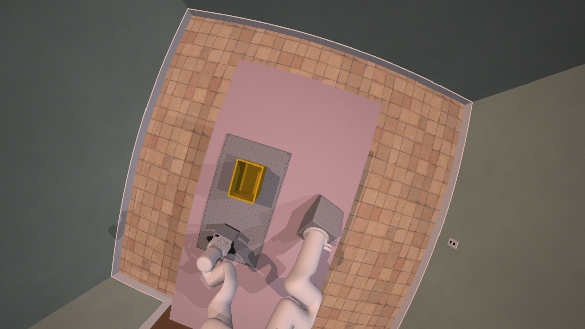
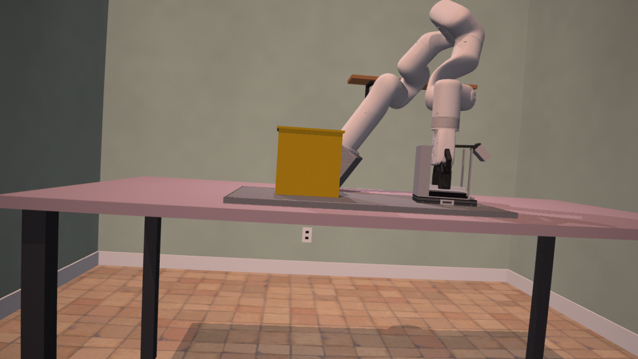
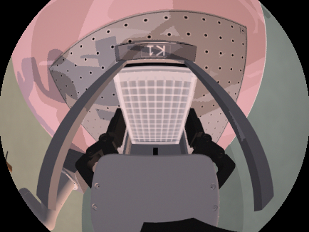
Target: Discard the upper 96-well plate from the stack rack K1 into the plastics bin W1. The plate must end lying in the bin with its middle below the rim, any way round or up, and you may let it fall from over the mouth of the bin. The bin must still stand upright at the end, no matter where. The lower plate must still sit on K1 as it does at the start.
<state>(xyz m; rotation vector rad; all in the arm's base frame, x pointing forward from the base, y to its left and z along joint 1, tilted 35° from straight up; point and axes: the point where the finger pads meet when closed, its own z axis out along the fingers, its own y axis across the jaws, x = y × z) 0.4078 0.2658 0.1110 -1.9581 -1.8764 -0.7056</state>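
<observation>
My gripper is now 2 cm above the dark plate. Also, from my hand: yellow plastics bin W1: 37 cm to the right, 4 cm above, 1 cm ahead.
</observation>
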